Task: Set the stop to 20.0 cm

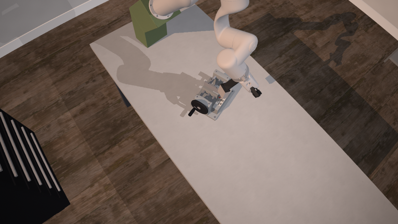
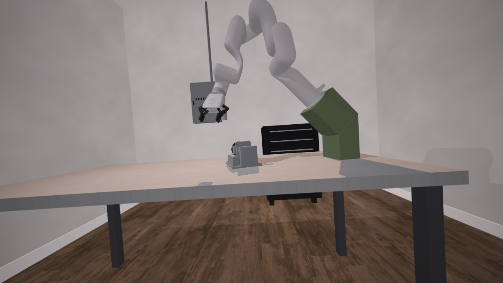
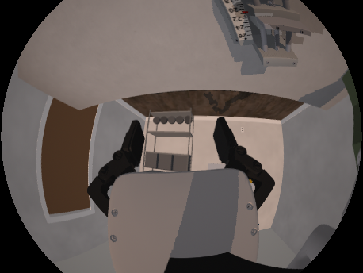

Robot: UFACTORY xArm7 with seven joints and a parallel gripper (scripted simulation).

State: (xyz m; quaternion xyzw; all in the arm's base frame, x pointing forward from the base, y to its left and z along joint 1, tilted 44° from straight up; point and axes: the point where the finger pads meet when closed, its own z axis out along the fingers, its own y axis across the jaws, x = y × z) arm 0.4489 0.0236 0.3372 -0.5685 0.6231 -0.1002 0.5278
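The handwheel knob is 200 mm to the right of my hand, 200 mm below it and 150 mm behind it. From my hand the other things lie so: black handwheel (190 mm to the right, 190 mm below, 140 mm behind); then grey stop block (160 mm below, 150 mm behind, 60 mm to the right).
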